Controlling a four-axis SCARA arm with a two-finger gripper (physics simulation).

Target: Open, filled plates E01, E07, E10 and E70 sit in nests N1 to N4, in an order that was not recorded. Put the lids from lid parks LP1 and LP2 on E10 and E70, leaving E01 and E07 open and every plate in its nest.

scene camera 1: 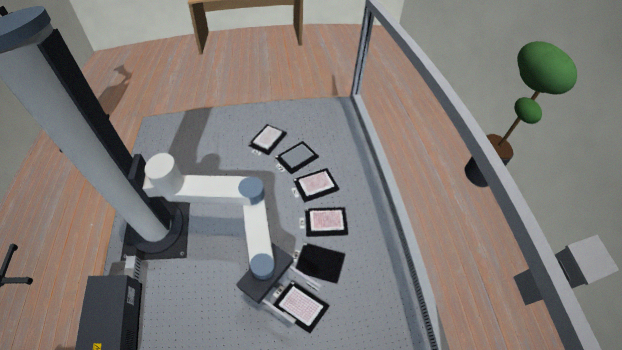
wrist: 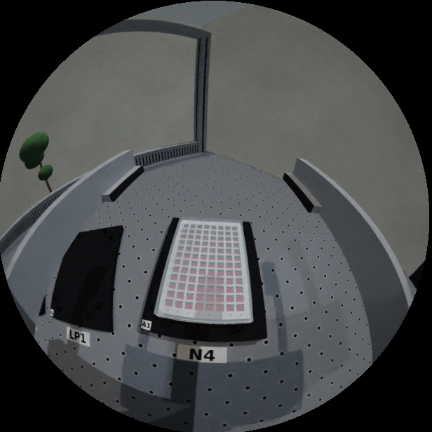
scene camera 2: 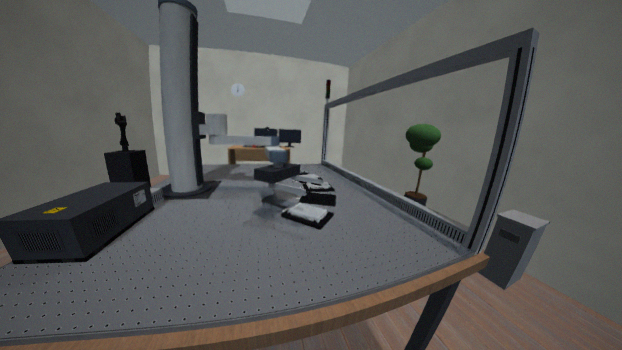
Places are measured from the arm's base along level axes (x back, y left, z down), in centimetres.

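Pixels of known places: gripper, fingertip midpoint: (scene camera 1: 307, 304) (scene camera 2: 315, 187); arm's base, link origin: (scene camera 1: 157, 227) (scene camera 2: 188, 191).
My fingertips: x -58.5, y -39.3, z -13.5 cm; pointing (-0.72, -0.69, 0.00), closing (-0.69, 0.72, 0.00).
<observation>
Ahead of a thing's pixels: the offset from my fingertips to its top centre. Level surfaces: height alone.
My gripper (scene camera 1: 306, 304) (scene camera 2: 311, 186) (wrist: 213, 157) is open and empty, raised above nest N4 (wrist: 259, 327). In the wrist view, a filled plate @[dy +1.8, dx +1.7, dz +9.4 cm] (scene camera 1: 301, 305) (scene camera 2: 306, 213) (wrist: 207, 272) sits level in N4 with a clear lid (wrist: 205, 319) on it; its code does not show. Lid park LP1 @[dy +17.4, dx -7.8, dz +10.2 cm] (scene camera 1: 320, 263) (scene camera 2: 320, 199) (wrist: 87, 280) is bare black. In scene camera 1, a clear lid @[dy +68.7, dx -5.8, dz +10.4 cm] (scene camera 1: 297, 157) lies in the other park, second from the far end. Three other plates @[dy +81.8, dx +7.1, dz +9.6 cm] (scene camera 1: 268, 137) @[dy +52.3, dx -12.0, dz +9.6 cm] (scene camera 1: 316, 183) @[dy +34.1, dx -13.1, dz +9.6 cm] (scene camera 1: 327, 220) sit in their nests, codes and nest labels unreadable.
The nests and parks form an arc on the perforated table @[dz +12.2 cm] (scene camera 1: 215, 305) (scene camera 2: 200, 270). A grey guard frame (scene camera 1: 400, 210) (scene camera 2: 425, 72) runs along the right side. The arm's column (scene camera 1: 85, 125) (scene camera 2: 179, 100) and a dark control box (scene camera 1: 107, 310) (scene camera 2: 75, 220) stand at the left.
</observation>
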